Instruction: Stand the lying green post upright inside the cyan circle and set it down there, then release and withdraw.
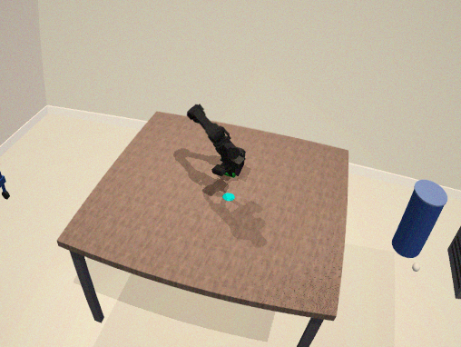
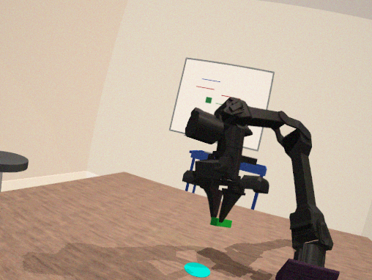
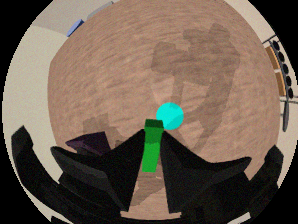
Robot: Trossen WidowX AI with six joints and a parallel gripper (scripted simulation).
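The cyan circle is 10 mm ahead of my gripper tip, 10 mm to the right of it and 130 mm below it. The rest, counted from my gripper tip: green post (10 mm behind, 20 mm to the right, 10 mm below).
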